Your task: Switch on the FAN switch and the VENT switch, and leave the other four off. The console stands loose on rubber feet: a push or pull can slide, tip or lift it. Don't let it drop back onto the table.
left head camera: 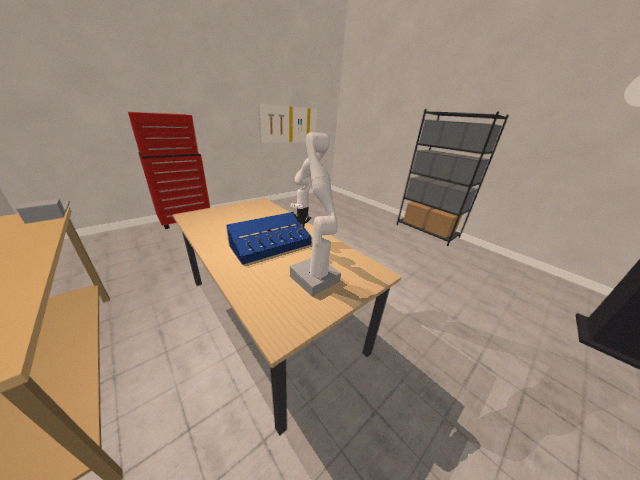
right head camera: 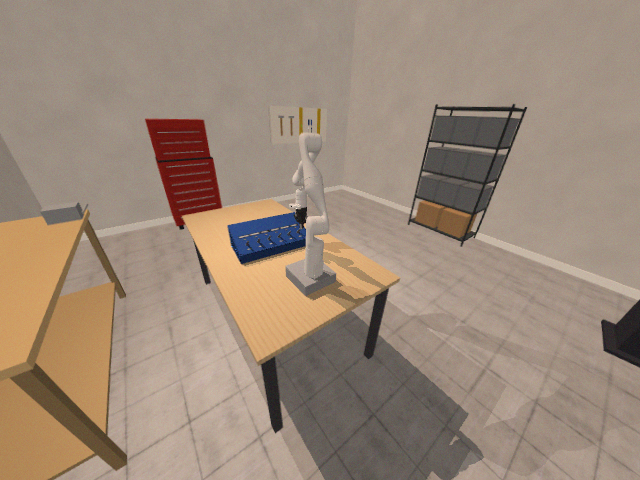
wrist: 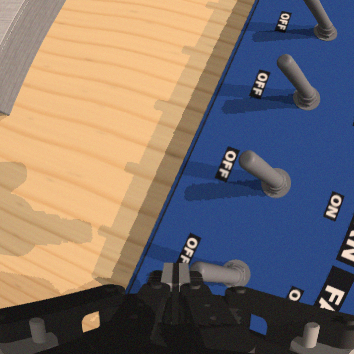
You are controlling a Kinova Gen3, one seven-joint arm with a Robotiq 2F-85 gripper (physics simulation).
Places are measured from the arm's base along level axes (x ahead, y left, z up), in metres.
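Pixels of known places: gripper, between the fingertips: (left head camera: 302,228) (right head camera: 301,228) (wrist: 175,278); arm's base, origin of its link: (left head camera: 317,272) (right head camera: 312,272).
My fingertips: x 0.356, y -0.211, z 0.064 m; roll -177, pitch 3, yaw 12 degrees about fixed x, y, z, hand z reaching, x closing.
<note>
For each thing: its top centre in the pictures, then the offset to it from my fingertips. "spot": a spot on its surface instead. Level surfaces: height alone.
- blue console, a spot on its surface: (left head camera: 258,227) (right head camera: 258,227) spot: dx +0.198, dy +0.218, dz +0.001 m
- FAN lever, centre of its top: (wrist: 220,281) dx +0.026, dy +0.003, dz -0.002 m
- HORN lever, centre of its top: (wrist: 270,168) dx +0.039, dy +0.074, dz -0.002 m
- VENT lever, centre of its top: (wrist: 306,67) dx +0.053, dy +0.145, dz -0.002 m
- more lever, a spot on its surface: (wrist: 322,19) spot: dx +0.072, dy +0.209, dz -0.023 m
- wooden table, height of its surface: dz -0.128 m
The blue console (left head camera: 258,227) (right head camera: 258,227) stands on the table, its row of grey levers facing the robot. In the wrist view, the FAN lever (wrist: 217,273) leans to its OFF label beside the fingertips. The HORN lever (wrist: 262,171) and the VENT lever (wrist: 298,82) also lean to OFF, as does one more lever (wrist: 322,19) at the top right. My gripper (wrist: 175,278) (left head camera: 302,225) (right head camera: 301,225) is shut and empty, with its tips on the OFF side of the FAN lever, close to its knob. I cannot tell if they touch. The remaining levers are too small to read in the head views.
The wooden table (left head camera: 268,320) (right head camera: 258,320) bears the arm's grey base (left head camera: 314,279) (right head camera: 310,279) in front of the console. The arm covers the console's right end in the right head view. A second wooden bench (left head camera: 25,268) stands at the left. A red cabinet and a shelf rack stand farther back.
</note>
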